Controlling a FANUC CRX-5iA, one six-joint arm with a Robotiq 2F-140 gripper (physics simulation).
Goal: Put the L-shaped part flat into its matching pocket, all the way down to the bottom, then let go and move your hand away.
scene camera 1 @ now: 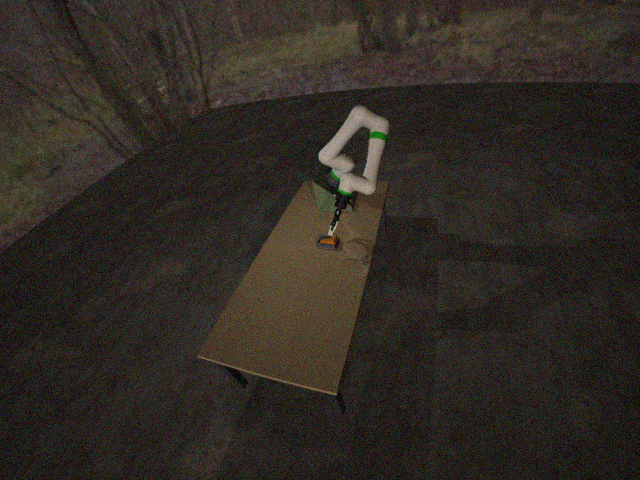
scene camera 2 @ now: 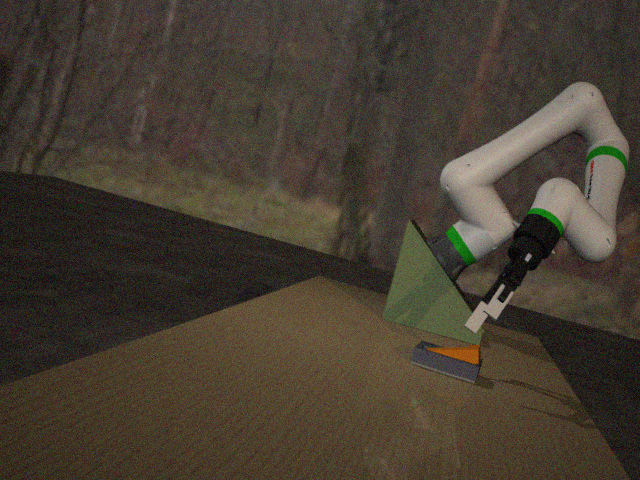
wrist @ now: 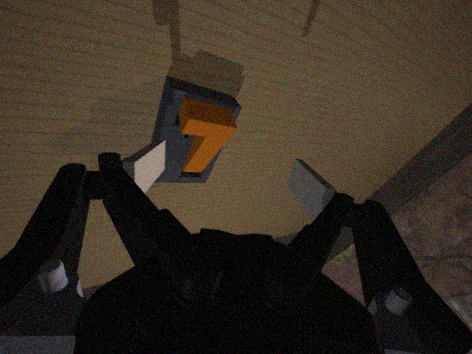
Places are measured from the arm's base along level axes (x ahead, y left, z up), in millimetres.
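Where they show: gripper, fingertip midpoint: [scene camera 1: 331, 232] [scene camera 2: 479, 323] [wrist: 229, 163]; arm's base, link origin: [scene camera 1: 333, 180] [scene camera 2: 439, 260].
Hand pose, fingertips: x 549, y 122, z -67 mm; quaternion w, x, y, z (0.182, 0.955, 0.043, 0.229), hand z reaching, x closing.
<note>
Things, the pixels of their top centre, and the offset from my fingertips. Level surfaces: height alone.
- orange L-shaped part, top centre: [wrist: 201, 157] [scene camera 2: 457, 340] [scene camera 1: 328, 237] 8 mm back, 32 mm right, 49 mm down
- grey-blue pocket block, top centre: [wrist: 192, 147] [scene camera 2: 449, 353] [scene camera 1: 327, 240] 9 mm back, 40 mm right, 79 mm down
- long wooden table, surface height: 116 mm down
The orange L-shaped part [scene camera 1: 329, 240] [scene camera 2: 462, 353] [wrist: 210, 142] sits tilted in the grey-blue pocket block [scene camera 1: 327, 246] [scene camera 2: 444, 363] [wrist: 172, 152]. In the wrist view its short arm stands high above the block's face, and the end of its long arm dips into the pocket near the block's lower edge. In scene camera 2 it shows as a wedge rising to the right above the block's rim. My gripper [scene camera 1: 331, 230] [scene camera 2: 485, 316] [wrist: 229, 163] is open and empty, its fingertips above the block and clear of the part. The pocket's bottom is hidden under the part.
The block stands on the long wooden table [scene camera 1: 294, 304] [scene camera 2: 232, 392]. A green slanted panel [scene camera 1: 324, 198] [scene camera 2: 421, 289] stands behind it, by the arm's base. The arm's shadow falls on the table beside the block. A table edge crosses the right of the wrist view.
</note>
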